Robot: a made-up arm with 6 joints.
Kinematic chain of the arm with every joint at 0, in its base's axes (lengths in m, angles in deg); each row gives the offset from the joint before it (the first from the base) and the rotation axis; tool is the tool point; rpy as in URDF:
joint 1: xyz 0 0 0.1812 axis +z
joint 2: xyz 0 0 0 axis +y
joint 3: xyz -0.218 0 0.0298 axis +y
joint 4: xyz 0.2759 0 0.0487 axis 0.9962 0 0.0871
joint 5: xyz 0 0 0 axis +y
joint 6: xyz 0.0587 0 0.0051 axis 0.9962 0 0.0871
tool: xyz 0 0 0 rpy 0 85 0
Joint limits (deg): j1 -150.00..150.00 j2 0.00..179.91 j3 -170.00..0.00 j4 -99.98..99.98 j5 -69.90..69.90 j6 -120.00..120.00
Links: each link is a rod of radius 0.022 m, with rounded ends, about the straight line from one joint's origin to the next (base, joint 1, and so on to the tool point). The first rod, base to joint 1, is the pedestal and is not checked.
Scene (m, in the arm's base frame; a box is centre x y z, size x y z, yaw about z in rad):
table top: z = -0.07
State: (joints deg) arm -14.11 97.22 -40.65 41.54 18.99 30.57
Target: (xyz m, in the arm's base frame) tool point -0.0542 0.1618 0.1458
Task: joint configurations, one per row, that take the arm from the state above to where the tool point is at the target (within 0.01 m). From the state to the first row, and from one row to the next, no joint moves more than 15 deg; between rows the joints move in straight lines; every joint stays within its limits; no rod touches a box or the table.
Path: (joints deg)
1: -0.37 94.65 -37.87 43.23 22.99 30.57
2: 13.37 92.09 -35.09 44.92 27.00 30.57
3: 27.11 89.52 -32.31 46.60 31.00 30.57
4: 40.85 86.95 -29.54 48.29 35.01 30.57
5: 54.59 84.38 -26.76 49.98 39.01 30.57
6: 68.33 81.82 -23.98 51.67 43.02 30.57
7: 82.07 79.25 -21.20 53.35 47.02 30.57
8: 95.80 76.68 -18.42 55.04 51.03 30.57

